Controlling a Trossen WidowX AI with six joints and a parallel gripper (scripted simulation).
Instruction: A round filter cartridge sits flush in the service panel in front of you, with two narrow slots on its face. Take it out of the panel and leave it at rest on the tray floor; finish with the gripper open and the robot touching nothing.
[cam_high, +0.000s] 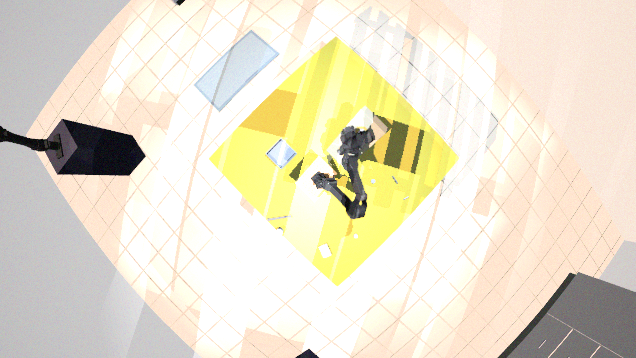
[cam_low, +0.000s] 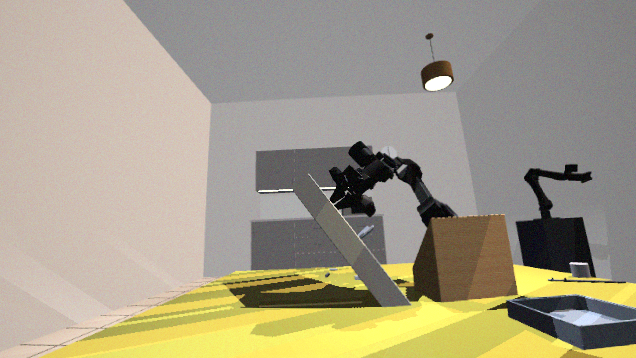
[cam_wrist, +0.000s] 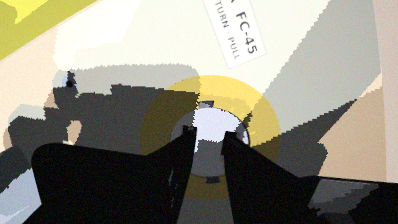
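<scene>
Now: the round filter cartridge 1 cm ahead of my gripper tip and 1 cm below it. The rest, counted from my gripper tip: tray (43 cm behind, 25 cm to the left, 24 cm below); grey service panel (4 cm behind, 8 cm below).
</scene>
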